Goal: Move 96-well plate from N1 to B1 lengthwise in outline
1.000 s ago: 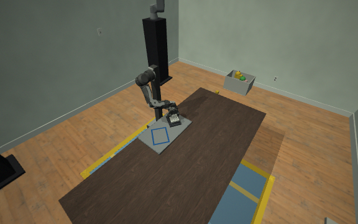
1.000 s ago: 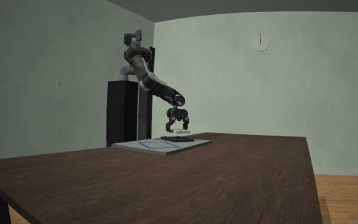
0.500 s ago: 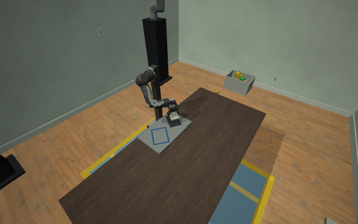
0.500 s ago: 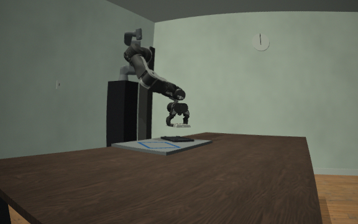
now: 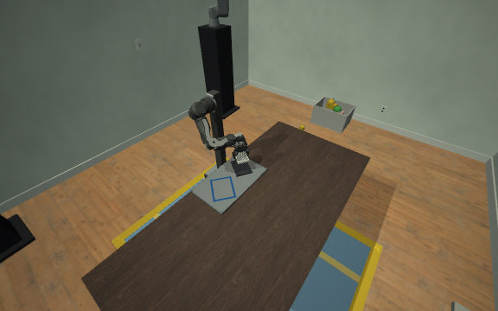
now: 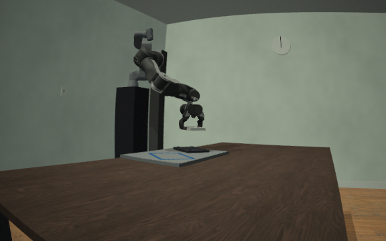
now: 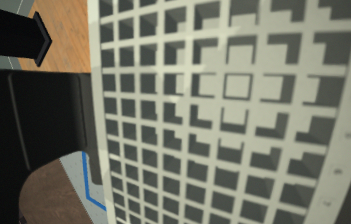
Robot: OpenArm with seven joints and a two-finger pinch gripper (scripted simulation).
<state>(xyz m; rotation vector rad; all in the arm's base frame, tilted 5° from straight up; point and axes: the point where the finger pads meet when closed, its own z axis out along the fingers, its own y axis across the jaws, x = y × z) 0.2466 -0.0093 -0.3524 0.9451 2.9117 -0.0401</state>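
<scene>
My hand is 11 cm above the black plate nest. The rest, counted from my hand: white 96-well plate (right at my hand).
</scene>
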